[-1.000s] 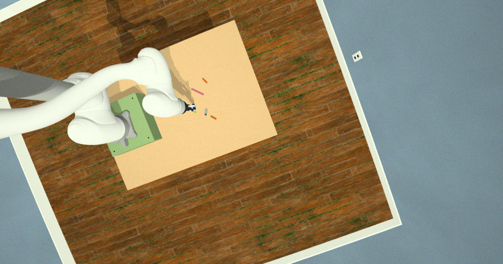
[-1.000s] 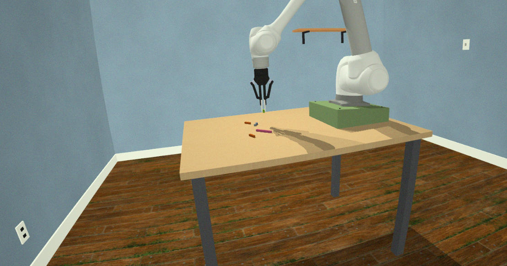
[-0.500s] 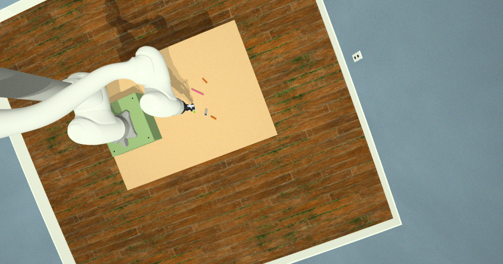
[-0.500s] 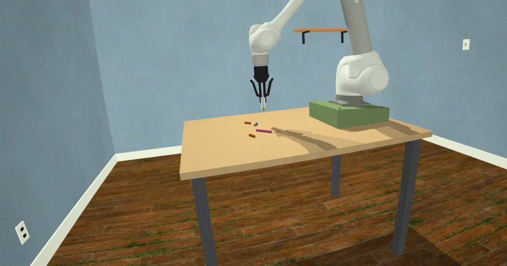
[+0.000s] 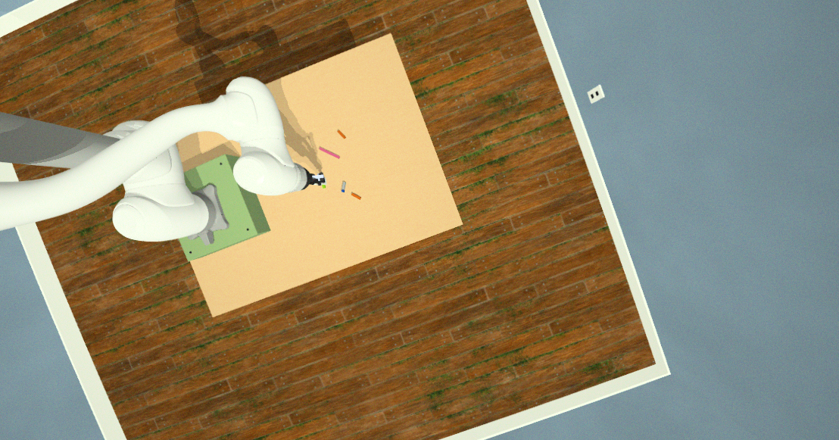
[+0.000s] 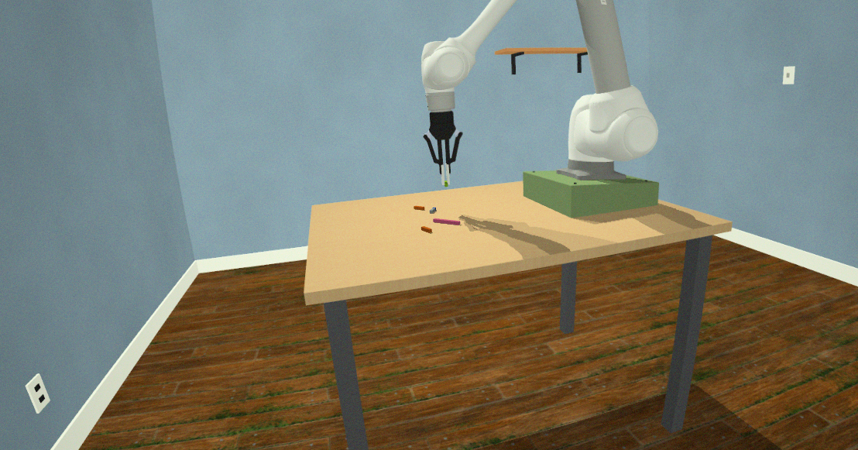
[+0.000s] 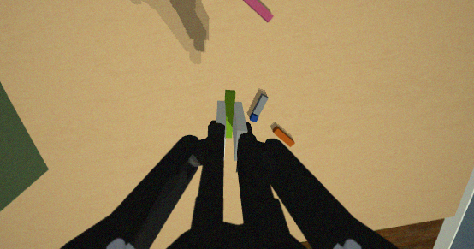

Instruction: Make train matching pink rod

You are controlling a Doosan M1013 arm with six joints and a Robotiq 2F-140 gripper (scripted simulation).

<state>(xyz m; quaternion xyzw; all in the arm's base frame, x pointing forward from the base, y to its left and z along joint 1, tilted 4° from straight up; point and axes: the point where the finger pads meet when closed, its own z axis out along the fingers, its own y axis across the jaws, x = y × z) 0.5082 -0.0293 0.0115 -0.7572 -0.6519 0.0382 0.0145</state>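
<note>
Right now my hand is 120 mm above the grey rod, 50 mm short of it and 30 mm to the left of it. Round my hand: blue rod 120 mm below, 50 mm to the right, 40 mm ahead; lime rod 30 mm below; pink rod 120 mm to the left, 120 mm below, 30 mm ahead.
</note>
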